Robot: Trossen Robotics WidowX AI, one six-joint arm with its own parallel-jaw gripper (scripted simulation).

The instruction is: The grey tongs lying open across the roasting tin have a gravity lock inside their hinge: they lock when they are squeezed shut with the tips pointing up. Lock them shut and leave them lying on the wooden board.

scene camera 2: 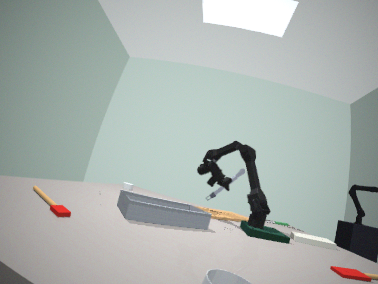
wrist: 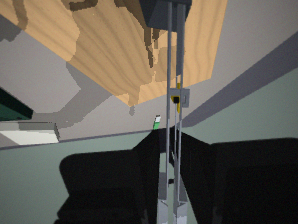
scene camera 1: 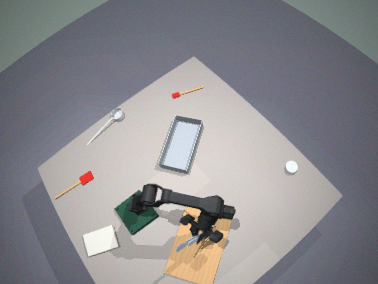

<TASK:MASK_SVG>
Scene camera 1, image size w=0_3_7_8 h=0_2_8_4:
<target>white block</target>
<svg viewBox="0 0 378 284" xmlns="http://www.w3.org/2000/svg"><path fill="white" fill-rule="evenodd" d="M113 225L83 235L88 256L95 256L120 247Z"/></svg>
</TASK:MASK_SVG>
